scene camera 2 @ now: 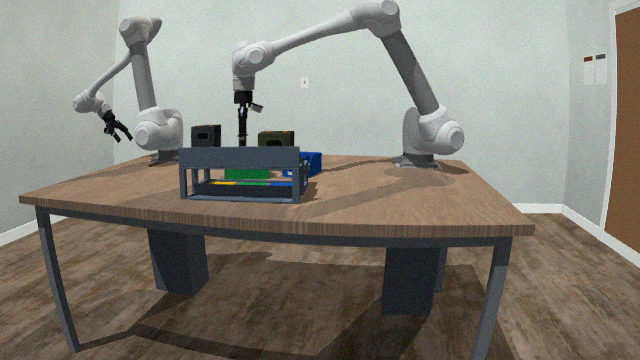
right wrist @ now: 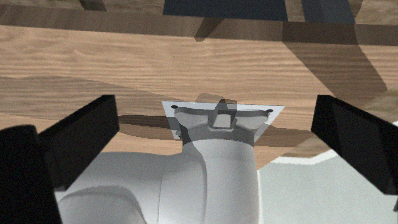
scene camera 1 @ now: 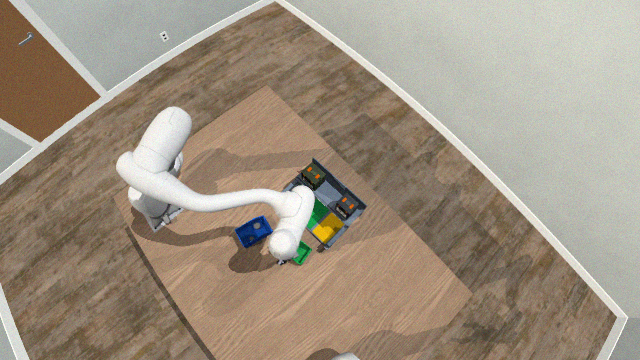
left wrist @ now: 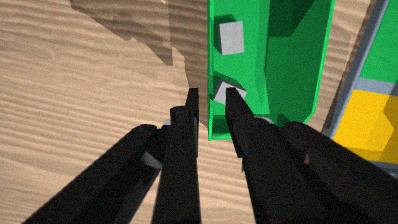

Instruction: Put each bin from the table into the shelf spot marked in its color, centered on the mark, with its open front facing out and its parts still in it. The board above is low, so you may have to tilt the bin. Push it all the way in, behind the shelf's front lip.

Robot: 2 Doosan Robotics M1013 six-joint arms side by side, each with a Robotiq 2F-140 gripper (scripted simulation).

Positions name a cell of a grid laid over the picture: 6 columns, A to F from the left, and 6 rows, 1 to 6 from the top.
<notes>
In view: my left gripper (left wrist: D3), my right gripper (right wrist: D4) and a green bin (left wrist: E2).
</notes>
